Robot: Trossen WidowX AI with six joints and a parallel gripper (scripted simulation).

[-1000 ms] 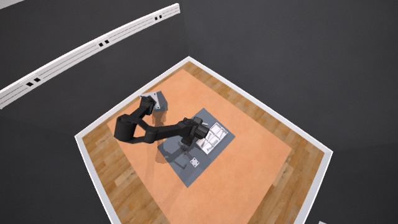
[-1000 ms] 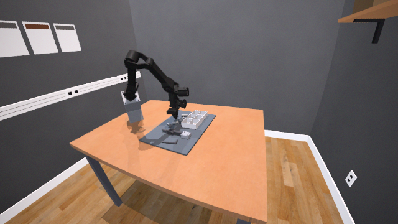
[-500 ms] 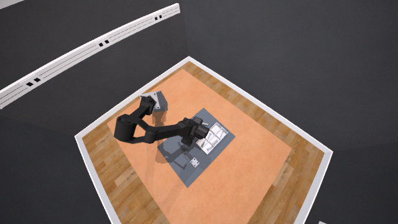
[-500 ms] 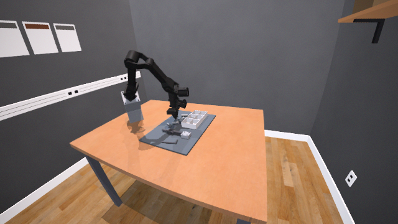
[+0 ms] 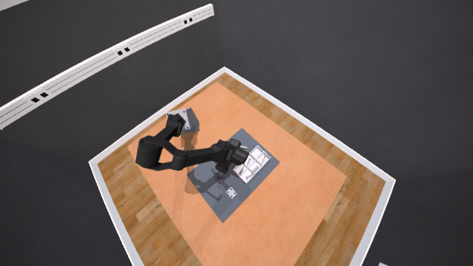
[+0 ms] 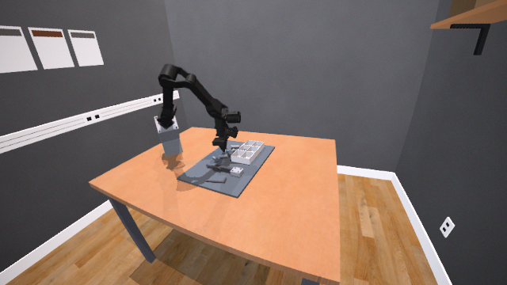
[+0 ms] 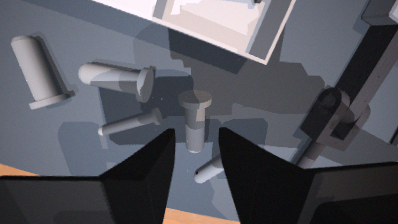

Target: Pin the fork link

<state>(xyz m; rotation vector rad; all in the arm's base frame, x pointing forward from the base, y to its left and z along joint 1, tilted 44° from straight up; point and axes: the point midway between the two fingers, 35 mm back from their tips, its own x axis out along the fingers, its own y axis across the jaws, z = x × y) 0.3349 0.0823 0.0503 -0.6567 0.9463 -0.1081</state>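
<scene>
My gripper is now 10 mm past the thick headed pin and 70 mm above it. The rest, counted from my hand: dark fork link 10 mm ahead, 120 mm to the right, 70 mm below; grey mat 40 mm ahead, 20 mm to the right, 80 mm below; dark flat bar 50 mm ahead, 120 mm to the right, 70 mm below.
</scene>
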